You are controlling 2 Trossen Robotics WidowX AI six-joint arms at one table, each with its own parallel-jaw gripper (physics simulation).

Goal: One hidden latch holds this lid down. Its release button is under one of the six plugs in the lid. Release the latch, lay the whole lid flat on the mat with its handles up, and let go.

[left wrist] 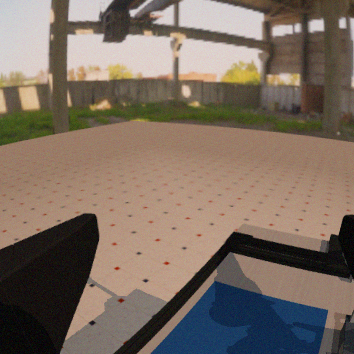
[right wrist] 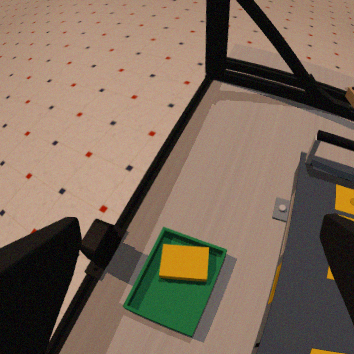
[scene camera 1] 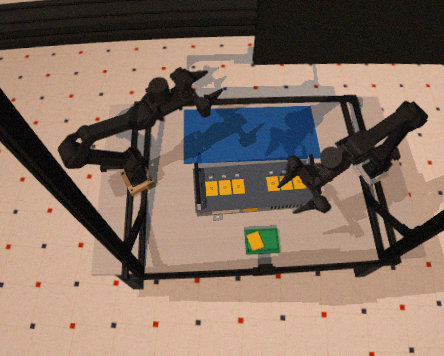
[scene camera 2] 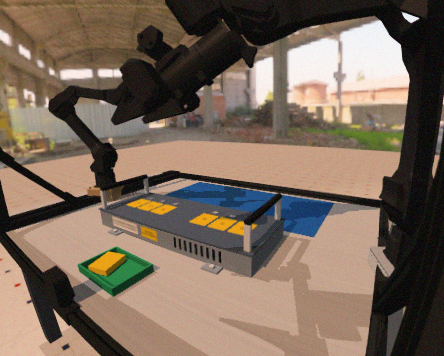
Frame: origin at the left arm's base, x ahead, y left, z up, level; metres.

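Seen in the pictures: left gripper, fingertip midpoint: point(left wrist: 225, 229) point(scene camera 1: 214, 80); right gripper, fingertip midpoint: point(right wrist: 203, 229) point(scene camera 1: 285, 200) point(scene camera 2: 129, 122); left arm's base, origin of the base link: point(scene camera 1: 136, 176); right arm's base, origin of the base link: point(scene camera 1: 372, 169).
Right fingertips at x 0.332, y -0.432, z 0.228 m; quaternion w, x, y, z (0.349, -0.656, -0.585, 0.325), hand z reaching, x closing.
Offsets run from my right fingertips to a thing's top centre. "spot": to the spot under its first point. Level surfaces: height alone.
The grey lid {spot: dx +0.001, dy +0.142, dz -0.227 m} point(scene camera 1: 252, 194) point(scene camera 2: 182, 212) point(right wrist: 300, 300) sits on its box, a black-topped handle point(scene camera 2: 262, 209) point(right wrist: 336, 140) standing at each end. Six yellow plugs show in two groups of three, the left group {dx -0.070, dy +0.219, dz -0.226 m} point(scene camera 1: 225, 187) point(scene camera 2: 148, 205) and the right group {spot: dx +0.090, dy +0.140, dz -0.226 m} point(scene camera 1: 272, 183) point(scene camera 2: 222, 223). The blue mat {dz -0.274 m} point(scene camera 1: 195, 145) point(scene camera 2: 315, 220) point(left wrist: 200, 320) lies behind the box. My right gripper point(scene camera 1: 287, 199) point(scene camera 2: 129, 121) point(right wrist: 203, 229) is open, high above the lid, hiding part of its right end in scene camera 1. My left gripper point(scene camera 1: 214, 82) point(left wrist: 225, 229) is open, high near the mat's far left corner.
A green tray {dx -0.059, dy -0.015, dz -0.259 m} point(scene camera 1: 272, 249) point(scene camera 2: 115, 289) point(right wrist: 160, 320) holding a loose yellow block {dx -0.081, dy -0.003, dz -0.259 m} point(scene camera 1: 255, 241) point(scene camera 2: 107, 263) point(right wrist: 184, 262) lies in front of the box. A black frame point(scene camera 1: 200, 275) point(scene camera 2: 325, 196) edges the table. Small metal tabs point(scene camera 1: 218, 217) point(scene camera 2: 212, 268) point(right wrist: 281, 209) stick out at the box's front.
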